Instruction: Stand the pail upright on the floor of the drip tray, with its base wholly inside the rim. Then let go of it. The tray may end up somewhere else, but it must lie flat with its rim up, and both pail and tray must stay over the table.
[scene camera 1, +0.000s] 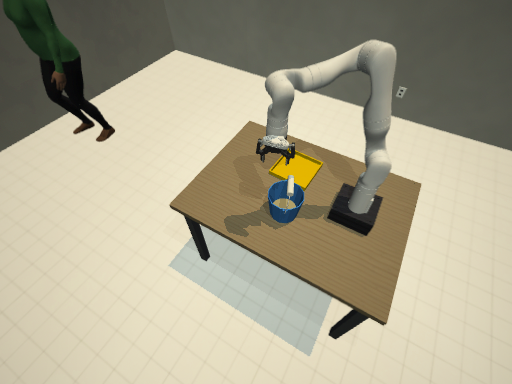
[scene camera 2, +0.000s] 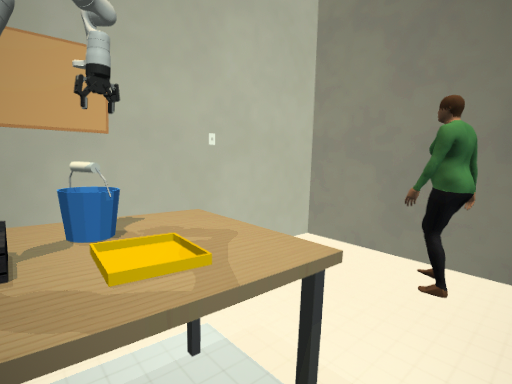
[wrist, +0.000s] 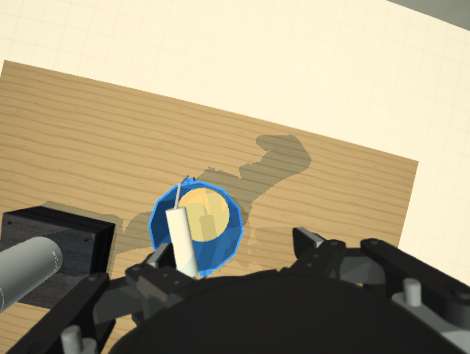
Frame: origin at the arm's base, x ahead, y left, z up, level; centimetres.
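Seen in the pictures: gripper, between the fingertips: (scene camera 1: 274, 162) (scene camera 2: 98, 111) (wrist: 234, 248); arm's base, origin of its link: (scene camera 1: 357, 206) (wrist: 42, 256).
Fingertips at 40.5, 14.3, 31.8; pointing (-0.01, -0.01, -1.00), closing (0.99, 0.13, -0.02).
Offsets run from my fingertips to a thing's middle, as dx, dy, dz. Level surfaces: height alone.
A blue pail {-5.8, -5.4, -28.8} (scene camera 1: 283, 212) (scene camera 2: 90, 215) (wrist: 231, 252) stands upright on the table, beside the yellow drip tray. Its white handle grip {-7.1, -5.6, -18.4} (scene camera 1: 290, 185) (scene camera 2: 83, 166) (wrist: 180, 237) stands raised above the rim. The yellow drip tray {-5.2, -37.1, -39.3} (scene camera 1: 300, 172) (scene camera 2: 150, 254) lies flat with its rim up and holds nothing; the tray does not show in the wrist view. My gripper (scene camera 1: 274, 160) (scene camera 2: 97, 107) (wrist: 234, 248) is open and empty, pointing down, well above the pail's handle. In the wrist view the left finger overlaps the pail's rim near the handle grip.
The wooden table {dz -40.7} (scene camera 1: 225, 175) (scene camera 2: 260, 250) (wrist: 100, 140) carries the arm's black base (scene camera 1: 355, 210) (scene camera 2: 3, 252) (wrist: 55, 250), to one side of the pail. A person (scene camera 1: 65, 65) (scene camera 2: 452, 165) in a green top stands on the floor away from the table.
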